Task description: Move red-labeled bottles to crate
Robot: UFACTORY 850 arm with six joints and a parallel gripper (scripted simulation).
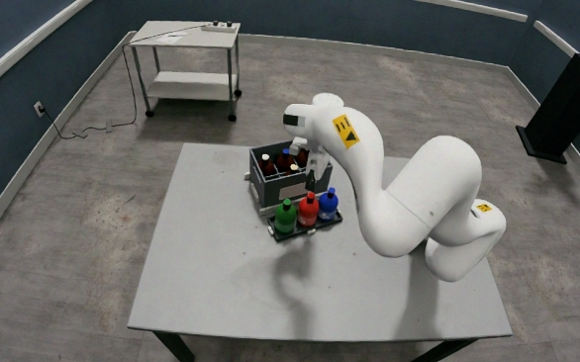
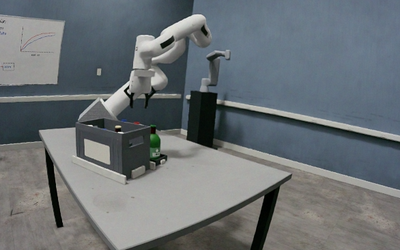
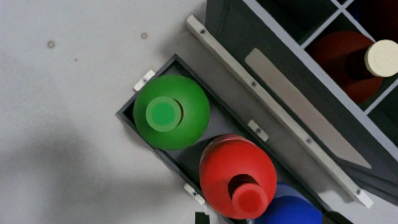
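My hand is 160 mm above the red-labeled bottle. Also, from my hand: green bottle: 70 mm ahead, 50 mm to the left, 160 mm below; black tray: 230 mm below; blue bottle: 70 mm behind, 50 mm to the right, 160 mm below.
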